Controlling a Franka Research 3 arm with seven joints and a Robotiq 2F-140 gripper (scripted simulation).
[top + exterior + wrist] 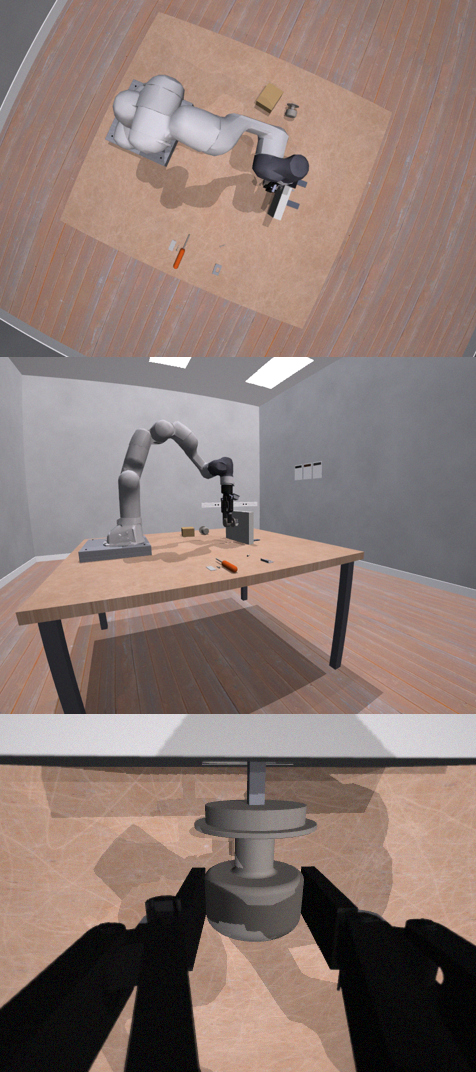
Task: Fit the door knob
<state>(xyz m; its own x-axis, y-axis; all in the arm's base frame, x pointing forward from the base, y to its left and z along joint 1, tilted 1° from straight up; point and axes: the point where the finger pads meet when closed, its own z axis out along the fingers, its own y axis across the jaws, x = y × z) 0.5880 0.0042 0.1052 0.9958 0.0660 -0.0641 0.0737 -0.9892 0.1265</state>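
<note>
Now: hand 8 cm short of the wood slab and 4 cm above it.
</note>
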